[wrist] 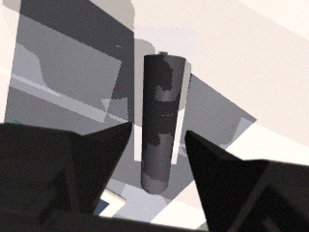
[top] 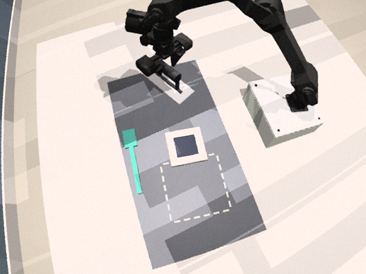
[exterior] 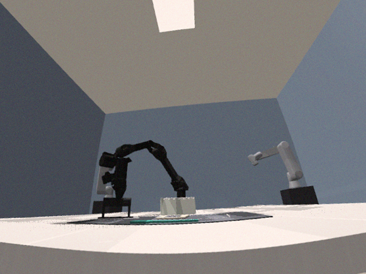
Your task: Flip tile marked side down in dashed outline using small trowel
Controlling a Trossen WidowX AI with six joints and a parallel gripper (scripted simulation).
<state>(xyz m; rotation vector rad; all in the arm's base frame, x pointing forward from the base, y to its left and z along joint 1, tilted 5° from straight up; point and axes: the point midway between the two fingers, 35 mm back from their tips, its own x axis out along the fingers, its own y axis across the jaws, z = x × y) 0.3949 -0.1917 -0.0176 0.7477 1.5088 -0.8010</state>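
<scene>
Right now the dark-handled float is 30 mm below my gripper tip, 10 mm to the left of it and 10 mm behind it. From my gripper tip the other things lie so: teal trowel 250 mm to the left, 140 mm ahead, 60 mm below; tile 260 mm to the left, 60 mm below, 30 mm behind.
</scene>
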